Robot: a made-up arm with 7 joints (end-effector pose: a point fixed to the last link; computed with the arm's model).
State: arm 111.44 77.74 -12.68 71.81 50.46 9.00 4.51
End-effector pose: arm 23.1 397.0 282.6 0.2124 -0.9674 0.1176 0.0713
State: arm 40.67 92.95 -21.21 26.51 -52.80 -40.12 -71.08
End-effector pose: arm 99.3 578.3 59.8 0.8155 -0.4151 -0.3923 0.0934
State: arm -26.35 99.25 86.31 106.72 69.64 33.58 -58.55
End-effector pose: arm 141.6 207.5 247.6 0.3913 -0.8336 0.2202 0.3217
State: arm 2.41 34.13 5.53 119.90 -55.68 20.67 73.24
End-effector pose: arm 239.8 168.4 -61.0 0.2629 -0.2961 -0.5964 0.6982
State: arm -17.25 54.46 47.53 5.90 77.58 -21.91 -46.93
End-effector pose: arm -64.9 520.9 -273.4 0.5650 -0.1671 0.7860 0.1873
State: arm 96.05 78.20 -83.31 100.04 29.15 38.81 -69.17
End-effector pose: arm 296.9 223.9 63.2 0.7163 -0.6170 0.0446 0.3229
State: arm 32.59 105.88 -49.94 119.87 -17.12 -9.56 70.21
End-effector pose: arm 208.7 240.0 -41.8 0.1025 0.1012 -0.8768 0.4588
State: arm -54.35 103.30 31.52 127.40 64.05 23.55 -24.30
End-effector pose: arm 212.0 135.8 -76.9 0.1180 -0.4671 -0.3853 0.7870
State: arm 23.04 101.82 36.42 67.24 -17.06 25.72 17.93
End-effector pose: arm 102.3 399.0 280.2 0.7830 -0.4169 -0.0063 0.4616
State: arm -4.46 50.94 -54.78 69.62 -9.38 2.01 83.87
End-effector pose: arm 119.0 219.3 -384.2 -0.4284 0.2323 -0.6277 0.6071
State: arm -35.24 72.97 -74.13 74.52 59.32 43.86 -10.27
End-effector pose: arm -134.0 315.9 -315.2 0.1129 0.4914 -0.2675 0.8211
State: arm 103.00 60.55 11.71 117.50 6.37 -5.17 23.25
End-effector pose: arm -42.2 213.9 235.1 -0.5314 0.7792 0.1767 0.2815
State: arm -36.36 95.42 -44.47 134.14 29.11 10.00 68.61
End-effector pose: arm 34.4 152.3 -190.5 -0.6257 0.1772 -0.5399 0.5344
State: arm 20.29 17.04 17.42 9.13 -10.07 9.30 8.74
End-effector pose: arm 206.6 254.3 -438.9 0.0732 -0.1860 0.0785 0.9767
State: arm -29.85 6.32 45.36 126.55 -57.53 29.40 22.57
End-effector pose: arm 106.1 256.8 -126.6 0.5849 -0.2579 -0.1342 0.7572
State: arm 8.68 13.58 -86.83 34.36 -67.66 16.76 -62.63
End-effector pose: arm 82.2 51.2 -481.5 0.2788 -0.6289 -0.7193 0.0965
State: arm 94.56 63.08 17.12 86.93 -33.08 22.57 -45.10
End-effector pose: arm 21.6 354.7 264.7 -0.6603 0.4849 -0.5460 0.1756
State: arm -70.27 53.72 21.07 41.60 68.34 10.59 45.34
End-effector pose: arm -139.9 489.0 -231.0 0.0009 -0.1331 0.2643 0.9552
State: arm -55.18 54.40 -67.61 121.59 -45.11 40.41 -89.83
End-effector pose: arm -138.6 43.3 -205.0 0.3640 -0.6314 -0.4194 0.5413
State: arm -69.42 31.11 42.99 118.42 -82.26 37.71 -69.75
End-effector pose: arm 55.6 289.1 -167.9 -0.8632 0.2758 0.4141 0.0855
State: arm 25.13 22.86 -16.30 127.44 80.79 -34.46 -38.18
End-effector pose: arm 227.5 63.8 7.9 -0.5019 -0.6978 0.4119 0.3025
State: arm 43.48 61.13 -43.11 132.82 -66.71 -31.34 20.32
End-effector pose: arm 206.8 71.2 -4.4 -0.3998 0.4109 0.7894 0.2194
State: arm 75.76 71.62 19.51 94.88 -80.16 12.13 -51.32
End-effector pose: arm 45.1 325.3 254.7 -0.8757 0.1437 -0.2402 0.3933
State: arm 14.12 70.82 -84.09 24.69 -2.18 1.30 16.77
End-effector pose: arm 76.9 515.8 -257.1 0.2775 0.2643 -0.5595 0.7349
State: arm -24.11 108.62 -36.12 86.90 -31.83 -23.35 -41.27
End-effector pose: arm 172.7 384.0 -156.6 0.2380 -0.3882 -0.8352 0.3085
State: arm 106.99 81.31 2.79 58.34 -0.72 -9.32 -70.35
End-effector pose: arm -23.7 472.3 236.9 -0.5125 0.4812 -0.6275 0.3347
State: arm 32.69 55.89 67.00 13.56 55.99 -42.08 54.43
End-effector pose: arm 147.7 544.2 -183.6 0.2500 -0.9031 0.3164 0.1478
